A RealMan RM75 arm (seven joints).
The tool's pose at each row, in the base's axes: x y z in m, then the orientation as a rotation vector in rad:
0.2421, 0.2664, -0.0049, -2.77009, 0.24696, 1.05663
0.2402, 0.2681, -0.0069, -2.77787, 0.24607, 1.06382
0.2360, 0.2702, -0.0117, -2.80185, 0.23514, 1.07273
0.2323, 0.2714, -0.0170, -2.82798, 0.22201, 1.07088
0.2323, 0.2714, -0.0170, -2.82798, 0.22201, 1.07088
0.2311, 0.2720, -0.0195, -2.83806, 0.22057, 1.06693
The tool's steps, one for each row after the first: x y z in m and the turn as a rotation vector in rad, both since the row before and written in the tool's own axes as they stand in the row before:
-0.0002, -0.0011, 0.0031, -0.00959, -0.00190, 0.00268
-0.0001, -0.0008, 0.0067, -0.02603, 0.00152, 0.00075
0.0007, -0.0001, 0.0065, -0.02433, 0.00838, -0.00172
0.0000, 0.0000, 0.0000, 0.00000, 0.00000, 0.00000
0.0007, -0.0003, 0.0027, -0.00762, 0.00526, 0.00119

